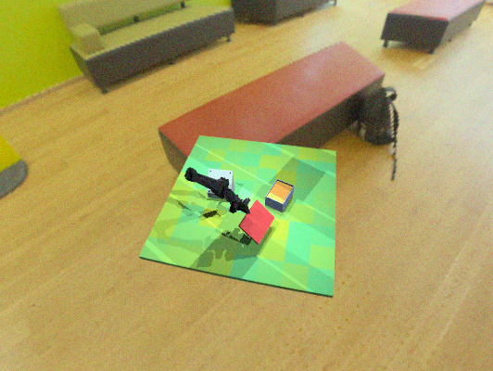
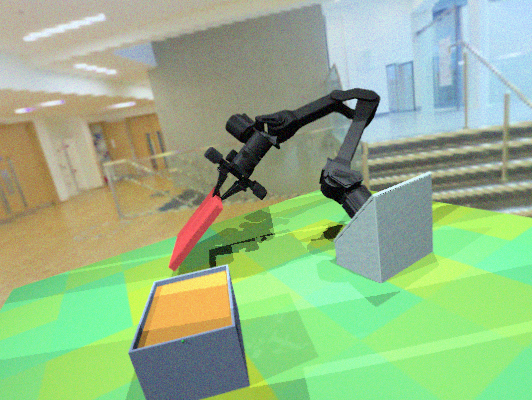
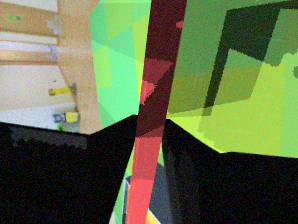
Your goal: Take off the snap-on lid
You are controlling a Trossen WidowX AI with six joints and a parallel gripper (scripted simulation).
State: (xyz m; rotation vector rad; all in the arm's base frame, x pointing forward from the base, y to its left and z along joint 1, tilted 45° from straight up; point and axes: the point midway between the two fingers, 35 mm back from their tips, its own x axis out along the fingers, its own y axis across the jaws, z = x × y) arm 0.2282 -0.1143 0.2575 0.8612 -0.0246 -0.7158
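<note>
Right now the red lid is 6 cm ahead of my gripper tip, 2 cm to the right of it and 5 cm below it. Round my gripper tip: storage box (16 cm ahead, 30 cm to the left, 13 cm below).
</note>
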